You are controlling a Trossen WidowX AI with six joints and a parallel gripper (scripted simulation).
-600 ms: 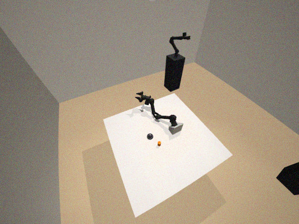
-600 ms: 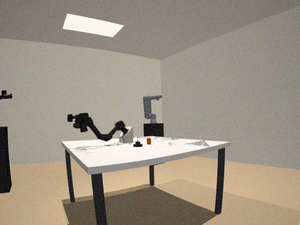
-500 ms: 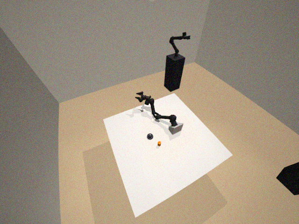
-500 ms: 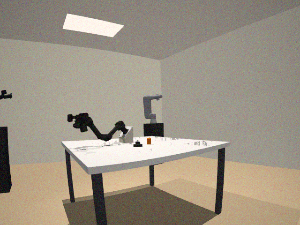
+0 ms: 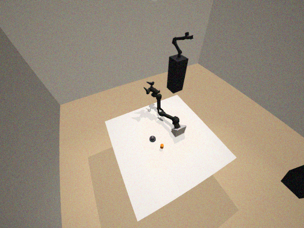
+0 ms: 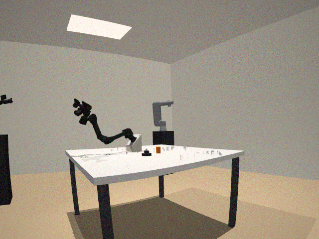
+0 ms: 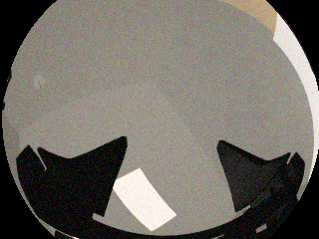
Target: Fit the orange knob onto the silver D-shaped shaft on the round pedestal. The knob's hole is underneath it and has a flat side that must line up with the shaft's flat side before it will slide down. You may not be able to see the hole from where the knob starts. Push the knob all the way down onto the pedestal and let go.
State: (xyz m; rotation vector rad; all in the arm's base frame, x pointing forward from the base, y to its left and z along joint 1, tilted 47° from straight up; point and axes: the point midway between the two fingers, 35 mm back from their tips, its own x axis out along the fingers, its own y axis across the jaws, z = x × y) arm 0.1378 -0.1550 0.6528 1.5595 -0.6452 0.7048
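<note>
Now: gripper tip 15 cm short of the orange knob, 69 cm to the right of it and 42 cm above it. Also, from my gripper tip: dark round pedestal 19 cm ahead, 53 cm to the left, 44 cm below.
</note>
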